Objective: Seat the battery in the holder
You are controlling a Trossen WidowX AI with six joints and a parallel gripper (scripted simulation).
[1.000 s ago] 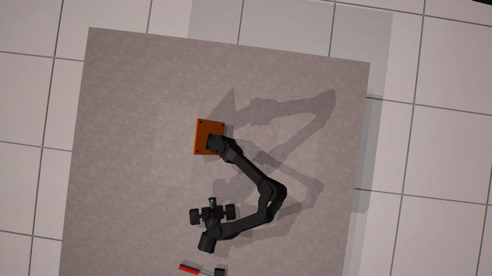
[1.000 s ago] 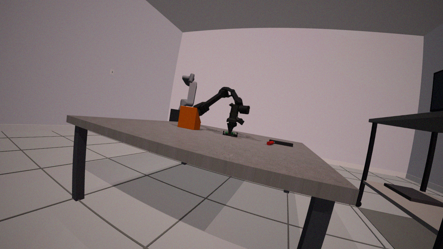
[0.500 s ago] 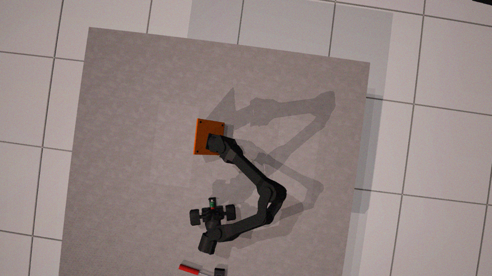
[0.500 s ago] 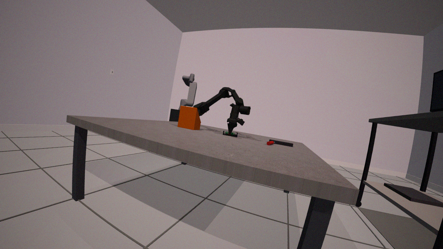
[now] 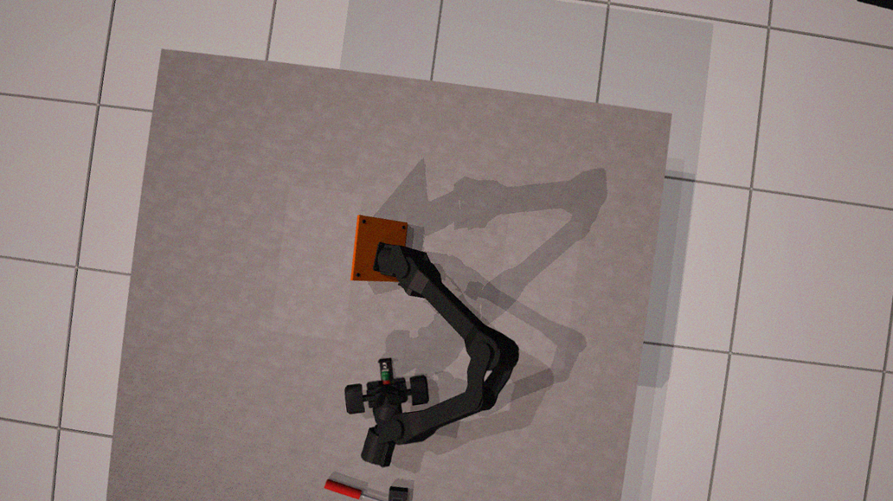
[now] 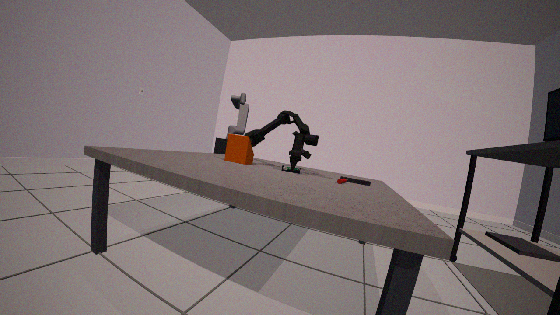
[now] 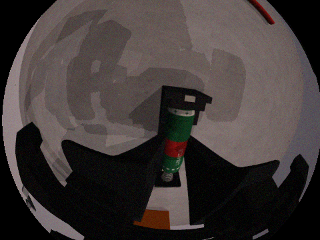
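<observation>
Right now the battery is 10 mm above my gripper tip. The rest, counted from my gripper tip: screwdriver: 290 mm ahead, 20 mm to the right.
</observation>
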